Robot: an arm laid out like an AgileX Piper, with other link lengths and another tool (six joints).
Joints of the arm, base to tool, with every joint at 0 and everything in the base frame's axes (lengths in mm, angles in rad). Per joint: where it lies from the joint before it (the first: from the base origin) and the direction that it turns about. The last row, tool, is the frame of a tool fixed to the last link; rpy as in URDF.
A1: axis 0 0 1 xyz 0.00 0.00 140.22
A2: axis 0 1 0 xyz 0.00 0.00 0.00
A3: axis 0 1 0 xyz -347.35 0.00 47.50
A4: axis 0.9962 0 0.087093 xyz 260.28 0.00 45.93
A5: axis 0 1 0 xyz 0.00 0.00 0.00
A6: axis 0.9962 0 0.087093 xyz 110.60 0.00 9.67
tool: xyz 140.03 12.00 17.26 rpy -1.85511 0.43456 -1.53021
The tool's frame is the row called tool.
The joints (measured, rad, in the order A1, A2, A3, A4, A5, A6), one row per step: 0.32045, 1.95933, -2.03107, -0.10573, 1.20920, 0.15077; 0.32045, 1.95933, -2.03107, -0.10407, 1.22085, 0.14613; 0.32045, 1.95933, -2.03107, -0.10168, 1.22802, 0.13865; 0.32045, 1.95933, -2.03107, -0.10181, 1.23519, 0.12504; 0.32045, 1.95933, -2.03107, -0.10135, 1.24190, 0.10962; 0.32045, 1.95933, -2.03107, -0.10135, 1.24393, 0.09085; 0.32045, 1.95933, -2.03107, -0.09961, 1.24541, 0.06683
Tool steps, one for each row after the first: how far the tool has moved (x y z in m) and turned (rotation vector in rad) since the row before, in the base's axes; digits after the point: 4 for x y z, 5 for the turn. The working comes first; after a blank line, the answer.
Tool pose at each row, in the base's axes (x y z in m, rotation vector in rad; the steps are taken from these numbers as rounded here): 0.5387, 0.1645, 0.2930, -1.82747, 2.27791, 0.03953; 0.5361, 0.1640, 0.2914, -1.83745, 2.28451, 0.04568; 0.5344, 0.1640, 0.2904, -1.84904, 2.28518, 0.04920; 0.5328, 0.1634, 0.2895, -1.86851, 2.28277, 0.04642; 0.5312, 0.1630, 0.2885, -1.88996, 2.27840, 0.04344; 0.5306, 0.1629, 0.2882, -1.91360, 2.26785, 0.03571; 0.5299, 0.1632, 0.2878, -1.94302, 2.25240, 0.02759

-0.0026, -0.0005, -0.0016, -0.00422, 0.01128, 0.00307; -0.0017, 0.0000, -0.0010, -0.00355, 0.00710, 0.00616; -0.0016, -0.0006, -0.0009, -0.00883, 0.00596, 0.01115; -0.0016, -0.0004, -0.0010, -0.00893, 0.00563, 0.01293; -0.0006, -0.0001, -0.0003, -0.00949, 0.00087, 0.01630; -0.0007, 0.0003, -0.0004, -0.01014, 0.00059, 0.02127
